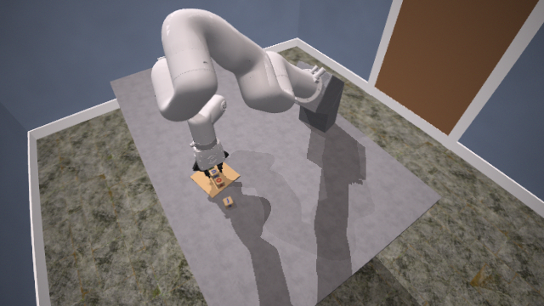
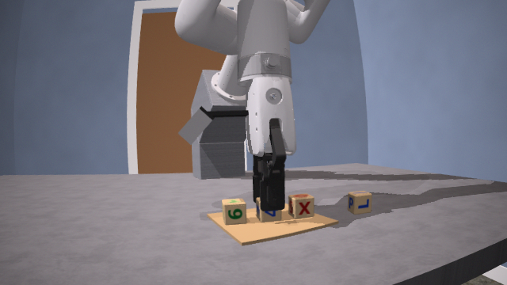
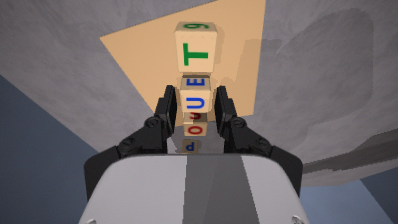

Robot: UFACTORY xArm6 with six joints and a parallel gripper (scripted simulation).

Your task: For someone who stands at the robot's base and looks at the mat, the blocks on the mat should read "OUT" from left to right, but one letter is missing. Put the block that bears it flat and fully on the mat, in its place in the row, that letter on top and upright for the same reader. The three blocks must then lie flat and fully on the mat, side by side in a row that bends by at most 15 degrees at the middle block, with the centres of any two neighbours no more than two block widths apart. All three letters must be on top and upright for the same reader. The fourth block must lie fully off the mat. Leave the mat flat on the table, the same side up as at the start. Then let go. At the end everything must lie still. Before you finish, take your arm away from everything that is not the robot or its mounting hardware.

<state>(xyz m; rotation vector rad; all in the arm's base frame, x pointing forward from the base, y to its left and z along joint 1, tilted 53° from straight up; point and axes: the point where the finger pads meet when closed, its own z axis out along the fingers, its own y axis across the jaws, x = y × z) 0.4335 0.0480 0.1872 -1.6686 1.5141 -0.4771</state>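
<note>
My hand is 40 mm above the tan mat. The rest, counted from my hand: block (50 mm to the left, 20 mm below, 10 mm behind).
</note>
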